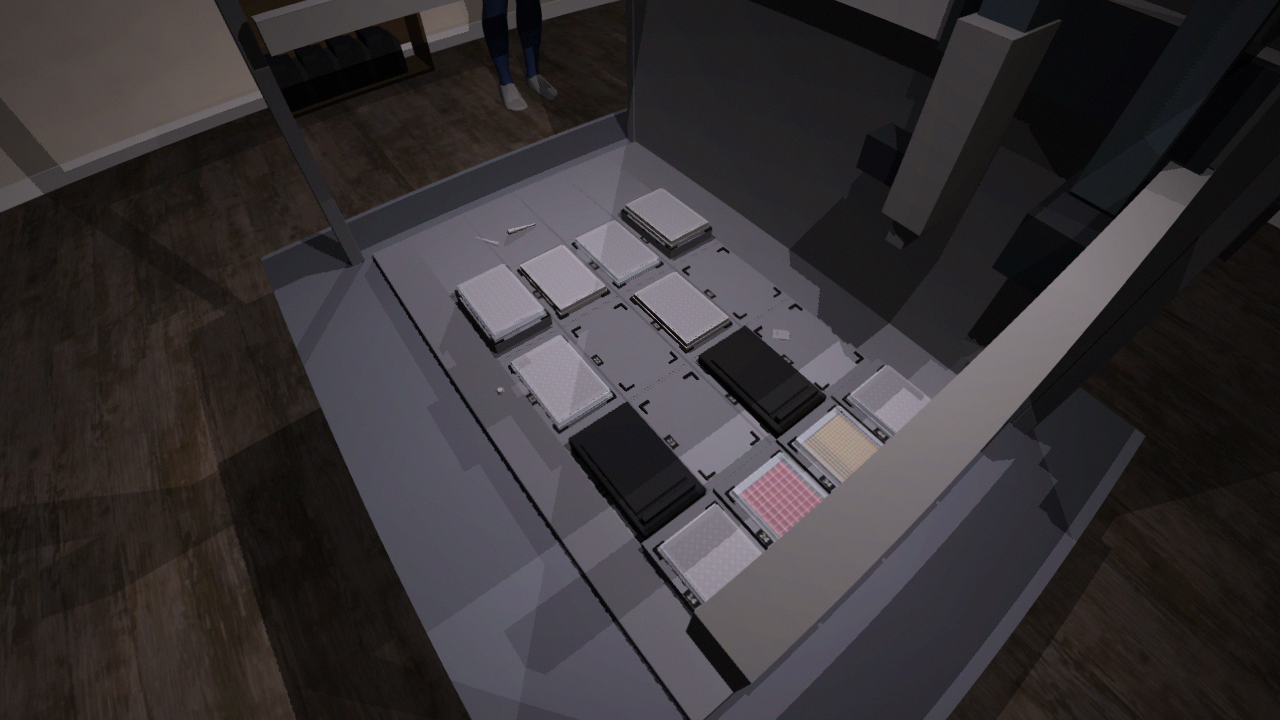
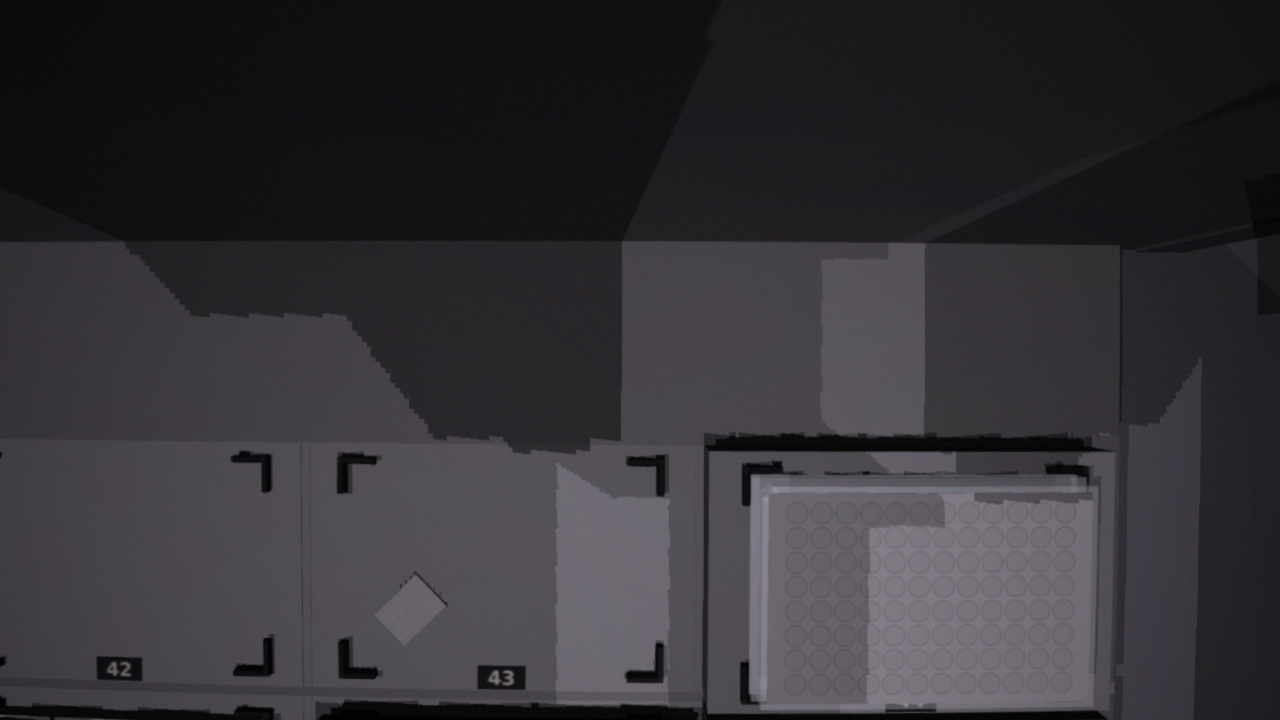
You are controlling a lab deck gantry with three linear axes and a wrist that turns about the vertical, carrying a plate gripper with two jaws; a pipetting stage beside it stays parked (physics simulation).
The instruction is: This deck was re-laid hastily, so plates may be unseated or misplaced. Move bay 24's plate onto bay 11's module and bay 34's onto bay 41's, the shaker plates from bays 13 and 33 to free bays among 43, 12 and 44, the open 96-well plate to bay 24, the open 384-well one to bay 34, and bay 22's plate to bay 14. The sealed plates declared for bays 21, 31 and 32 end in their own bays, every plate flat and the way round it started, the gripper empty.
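Places are measured from the robot's base along level axes (x ahead, y left, z up), in centimetres.
Where they show: gripper, fingertip midpoint: (image 1: 989,341); robot's base, origin of the base link: (image 1: 460,300).
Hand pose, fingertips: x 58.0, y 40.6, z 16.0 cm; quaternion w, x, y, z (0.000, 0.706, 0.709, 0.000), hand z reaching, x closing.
Note:
Each offset is from my fingertips to the top centre of the thing. "spot": to the spot under its first point.
A pale round-well plate @(dx -2.4, dy -4.2, dz -13.1 cm) (image 1: 881,392) (image 2: 975,582) lies in bay 44, apparently flat. The yellow fine-grid plate @(dx -2.4, dy -14.9, dz -13.1 cm) (image 1: 838,445) is in bay 34 and the pink coarse-grid plate @(dx -2.4, dy -25.6, dz -13.1 cm) (image 1: 776,495) in bay 24. A pale plate @(dx -2.4, dy -36.3, dz -13.1 cm) (image 1: 707,548) lies in bay 14, partly behind the beam. Another pale plate @(dx -35.2, dy -36.3, dz -14.6 cm) (image 1: 562,380) is in bay 12. Bays 11 and 41 carry raised pale plates @(dx -51.6, dy -36.3, dz -12.7 cm) (image 1: 501,300) @(dx -51.9, dy -4.1, dz -12.7 cm) (image 1: 665,214). Pale plates @(dx -51.6, dy -25.6, dz -14.6 cm) (image 1: 562,277) @(dx -51.6, dy -14.9, dz -14.6 cm) (image 1: 615,251) @(dx -35.2, dy -14.9, dz -14.6 cm) (image 1: 682,307) lie in bays 21, 31 and 32. The black shakers @(spot: dx -18.0, dy -36.5, dz -13.7 cm) (image 1: 635,465) @(spot: dx -18.2, dy -15.4, dz -13.7 cm) (image 1: 760,376) carry no visible plate. The gripper's jaws cannot be made out.
A small pale chip @(dx -22.6, dy -6.0, dz -15.9 cm) (image 1: 780,334) (image 2: 410,608) lies in bay 43. A small round piece @(dx -38.9, dy -43.8, dz -15.6 cm) (image 1: 500,390) lies beside bay 12, and a thin pen-like item @(dx -67.3, dy -24.2, dz -15.2 cm) (image 1: 520,229) lies beyond bay 21. The pale beam (image 1: 948,456) crosses the near side; a pale column (image 1: 971,125) hangs at the back.

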